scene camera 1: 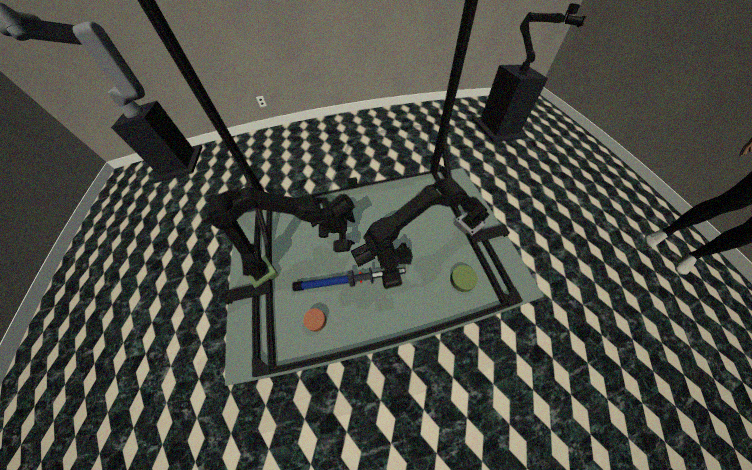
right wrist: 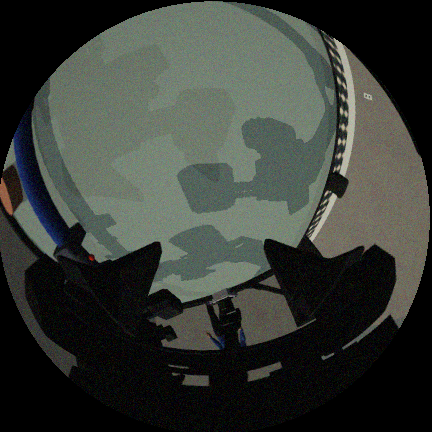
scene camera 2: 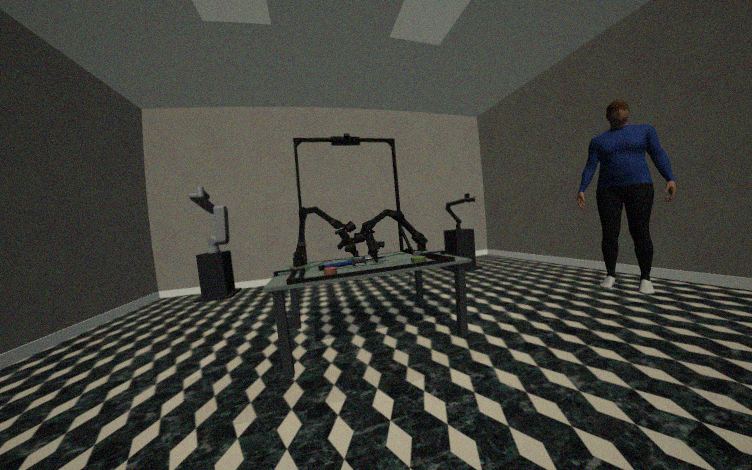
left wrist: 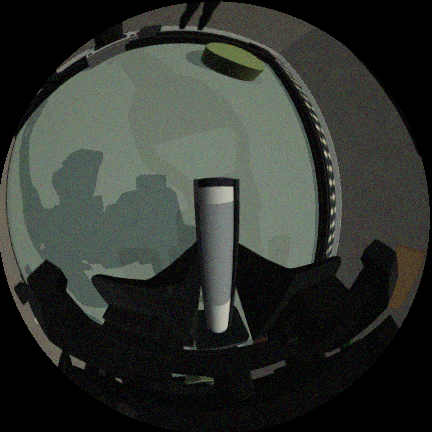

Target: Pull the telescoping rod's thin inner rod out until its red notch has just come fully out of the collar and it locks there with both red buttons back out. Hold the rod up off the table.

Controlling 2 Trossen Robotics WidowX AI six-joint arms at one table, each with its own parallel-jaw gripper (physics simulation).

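The telescoping rod lies crosswise over the middle of the table, its blue tube [scene camera 1: 325,281] [scene camera 2: 338,263] [right wrist: 37,195] to the left and its grey collar [scene camera 1: 353,277] in the middle. Small red spots show on the collar; one red button [right wrist: 91,258] shows in the right wrist view. My left gripper [scene camera 1: 392,273] is shut on the thin pale inner rod [scene camera 1: 379,273] [left wrist: 217,250]. The tube's shadow lies apart from it, so the rod appears raised off the table. The red notch cannot be made out. My right gripper [scene camera 1: 333,237] [right wrist: 212,246] is open and empty, behind the collar.
An orange disc [scene camera 1: 314,319] [scene camera 2: 330,271] lies in front of the blue tube. A green disc [scene camera 1: 464,277] [scene camera 2: 418,258] [left wrist: 230,60] lies at the right. Black frame bars edge the table, and my two arms' wrists are close together.
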